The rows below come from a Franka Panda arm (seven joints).
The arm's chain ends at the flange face. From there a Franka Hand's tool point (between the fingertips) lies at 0.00 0.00 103.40 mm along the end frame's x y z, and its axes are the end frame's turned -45 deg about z.
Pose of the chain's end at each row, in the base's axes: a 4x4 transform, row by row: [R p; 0 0 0 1], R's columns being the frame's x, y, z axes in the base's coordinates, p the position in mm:
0.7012 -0.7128 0.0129 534.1; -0.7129 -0.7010 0.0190 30.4; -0.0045 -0.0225 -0.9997 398.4; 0 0 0 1
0.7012 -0.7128 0.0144 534.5; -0.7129 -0.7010 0.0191 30.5; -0.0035 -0.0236 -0.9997 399.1; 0 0 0 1
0.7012 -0.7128 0.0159 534.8; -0.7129 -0.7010 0.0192 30.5; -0.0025 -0.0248 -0.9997 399.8; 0 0 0 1
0.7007 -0.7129 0.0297 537.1; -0.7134 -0.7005 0.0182 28.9; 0.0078 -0.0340 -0.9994 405.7; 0 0 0 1
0.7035 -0.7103 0.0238 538.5; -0.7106 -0.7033 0.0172 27.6; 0.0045 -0.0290 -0.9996 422.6; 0 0 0 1
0.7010 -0.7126 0.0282 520.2; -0.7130 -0.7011 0.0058 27.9; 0.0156 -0.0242 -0.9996 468.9; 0 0 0 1
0.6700 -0.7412 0.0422 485.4; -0.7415 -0.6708 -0.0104 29.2; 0.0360 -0.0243 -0.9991 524.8; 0 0 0 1
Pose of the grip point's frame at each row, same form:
0.9998 -0.0082 0.0129 535.4; -0.0084 -0.9998 0.0190 32.4; 0.0127 -0.0191 -0.9997 295.0; 0 0 0 1
0.9998 -0.0082 0.0144 536.0; -0.0084 -0.9998 0.0191 32.5; 0.0142 -0.0192 -0.9997 295.7; 0 0 0 1
0.9998 -0.0082 0.0159 536.4; -0.0084 -0.9998 0.0192 32.5; 0.0158 -0.0193 -0.9997 296.4; 0 0 0 1
0.9996 -0.0086 0.0297 540.2; -0.0091 -0.9998 0.0182 30.8; 0.0296 -0.0185 -0.9994 302.4; 0 0 0 1
0.9997 -0.0048 0.0238 541.0; -0.0052 -0.9998 0.0172 29.4; 0.0237 -0.0173 -0.9996 319.2; 0 0 0 1
0.9996 -0.0082 0.0282 523.1; -0.0084 -0.9999 0.0058 28.5; 0.0281 -0.0061 -0.9996 365.5; 0 0 0 1
0.9979 -0.0503 0.0422 489.8; -0.0500 -0.9986 -0.0104 28.1; 0.0426 0.0083 -0.9991 421.5; 0 0 0 1

